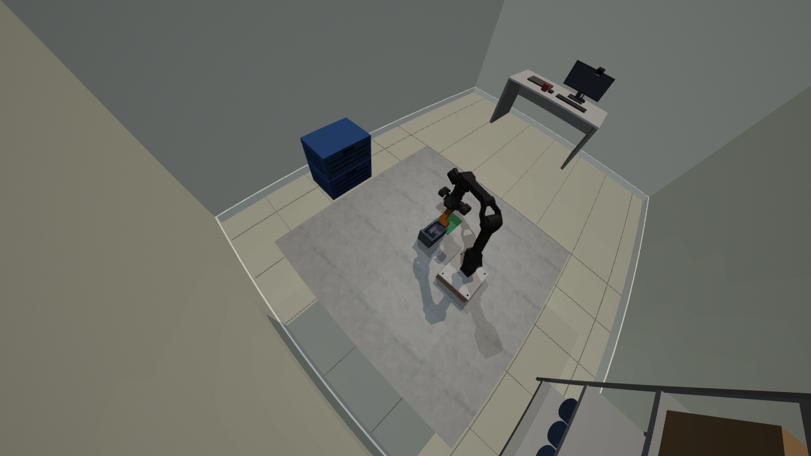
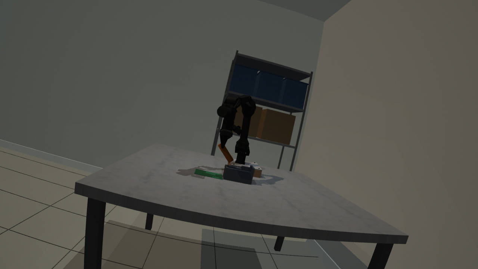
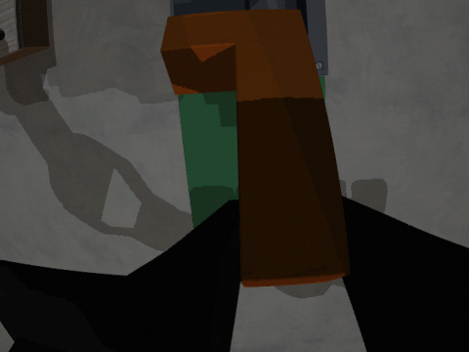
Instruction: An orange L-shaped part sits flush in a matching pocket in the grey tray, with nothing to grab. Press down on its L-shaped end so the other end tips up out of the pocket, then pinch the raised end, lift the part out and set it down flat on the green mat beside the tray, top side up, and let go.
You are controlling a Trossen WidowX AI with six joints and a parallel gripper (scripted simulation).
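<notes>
The green mat lies 40 mm to the right of my gripper tip and 170 mm below it. Round my gripper tip: orange L-shaped part: 20 mm behind, 30 mm to the left, 30 mm below; grey tray: 20 mm behind, 110 mm to the left, 170 mm below.
</notes>
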